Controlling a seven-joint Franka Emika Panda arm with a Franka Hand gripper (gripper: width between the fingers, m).
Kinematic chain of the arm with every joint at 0, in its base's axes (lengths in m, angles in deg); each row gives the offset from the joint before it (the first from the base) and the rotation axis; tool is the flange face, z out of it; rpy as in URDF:
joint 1: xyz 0 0 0.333 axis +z
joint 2: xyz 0 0 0 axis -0.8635 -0.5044 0
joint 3: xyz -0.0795 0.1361 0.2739 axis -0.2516 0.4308 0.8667
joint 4: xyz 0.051 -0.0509 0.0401 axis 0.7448 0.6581 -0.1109
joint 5: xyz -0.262 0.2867 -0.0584 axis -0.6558 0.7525 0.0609
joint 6: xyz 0 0 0 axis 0.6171 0.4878 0.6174
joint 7: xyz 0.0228 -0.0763 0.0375 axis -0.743 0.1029 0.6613
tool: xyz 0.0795 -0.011 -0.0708 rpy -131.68 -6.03 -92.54
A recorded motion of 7 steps. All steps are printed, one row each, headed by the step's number.
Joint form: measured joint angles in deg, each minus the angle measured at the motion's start. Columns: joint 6, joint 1, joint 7, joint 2, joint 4, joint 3, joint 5.
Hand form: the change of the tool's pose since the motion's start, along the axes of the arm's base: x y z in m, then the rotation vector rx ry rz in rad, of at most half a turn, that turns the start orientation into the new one. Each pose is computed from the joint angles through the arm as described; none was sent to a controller.
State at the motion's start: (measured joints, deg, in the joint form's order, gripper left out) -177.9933 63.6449 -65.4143 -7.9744 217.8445 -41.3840 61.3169
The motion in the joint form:
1: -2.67 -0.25 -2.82 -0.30 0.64 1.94 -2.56
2: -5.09 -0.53 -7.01 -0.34 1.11 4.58 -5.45
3: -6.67 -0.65 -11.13 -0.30 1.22 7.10 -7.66
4: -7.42 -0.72 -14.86 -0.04 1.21 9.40 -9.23
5: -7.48 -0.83 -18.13 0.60 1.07 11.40 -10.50
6: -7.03 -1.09 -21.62 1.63 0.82 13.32 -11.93
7: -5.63 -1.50 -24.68 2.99 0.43 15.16 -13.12
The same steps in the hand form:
1: 0.0028 0.0050 -0.0022 -0.0657 0.0047 0.0039
2: 0.0076 0.0133 -0.0014 -0.1379 0.0094 0.0024
3: 0.0131 0.0229 0.0014 -0.1952 0.0117 -0.0036
4: 0.0177 0.0329 0.0052 -0.2373 0.0143 -0.0118
5: 0.0212 0.0418 0.0110 -0.2695 0.0144 -0.0205
6: 0.0240 0.0497 0.0192 -0.3013 0.0139 -0.0345
7: 0.0252 0.0568 0.0289 -0.3270 0.0180 -0.0463

